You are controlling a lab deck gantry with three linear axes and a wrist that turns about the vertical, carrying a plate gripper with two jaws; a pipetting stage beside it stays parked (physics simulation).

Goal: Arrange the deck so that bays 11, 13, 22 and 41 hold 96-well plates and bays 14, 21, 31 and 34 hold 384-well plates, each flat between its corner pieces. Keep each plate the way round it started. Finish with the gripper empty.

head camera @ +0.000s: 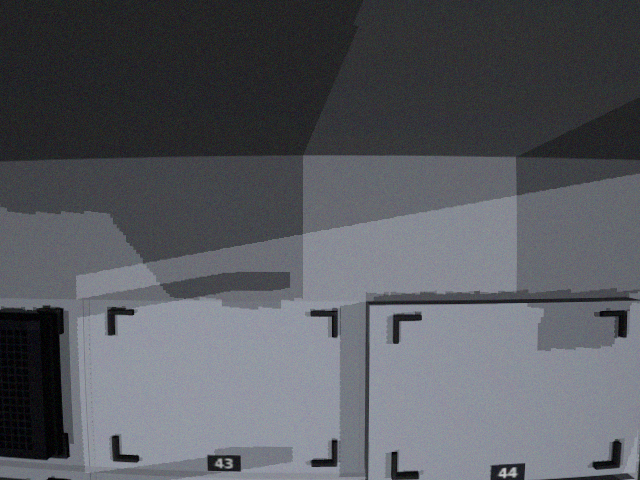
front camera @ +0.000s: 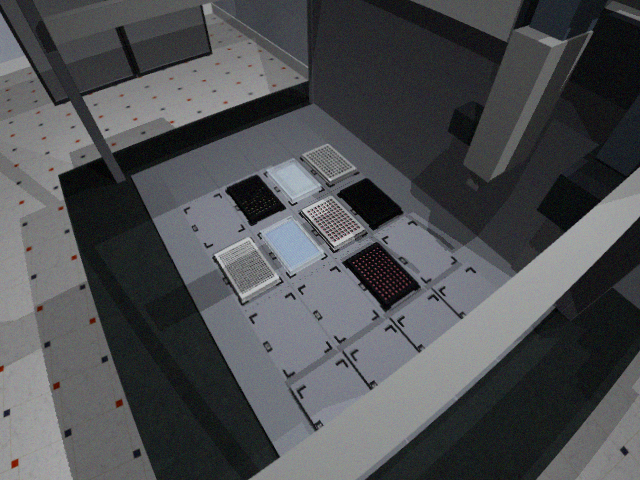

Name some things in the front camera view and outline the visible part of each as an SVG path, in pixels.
The gripper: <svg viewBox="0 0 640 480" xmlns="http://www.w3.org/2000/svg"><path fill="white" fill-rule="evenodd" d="M640 165L626 177L596 158L596 155L607 139L562 172L537 208L537 211L547 217L547 219L510 268L516 273L520 272L634 173Z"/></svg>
A 96-well plate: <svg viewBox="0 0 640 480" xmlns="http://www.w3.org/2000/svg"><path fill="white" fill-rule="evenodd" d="M301 157L329 186L357 173L357 168L329 144L306 152Z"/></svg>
A black yellow-well 96-well plate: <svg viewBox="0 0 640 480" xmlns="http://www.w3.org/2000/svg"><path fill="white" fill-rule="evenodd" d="M258 175L227 187L227 192L251 224L284 209L283 203Z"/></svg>
